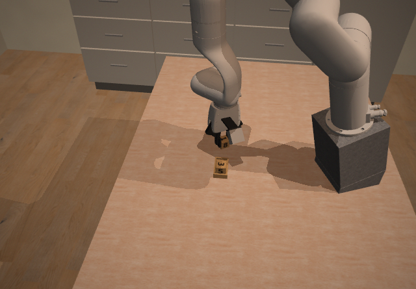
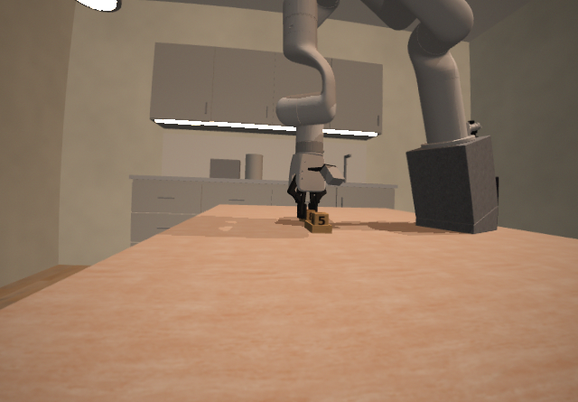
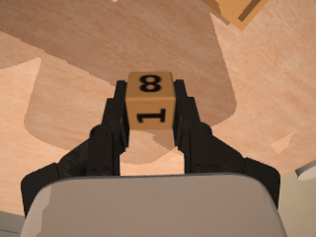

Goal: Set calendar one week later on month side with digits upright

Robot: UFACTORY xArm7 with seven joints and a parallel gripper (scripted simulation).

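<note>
Right now the wooden cube is 1 cm below my hand.
</note>
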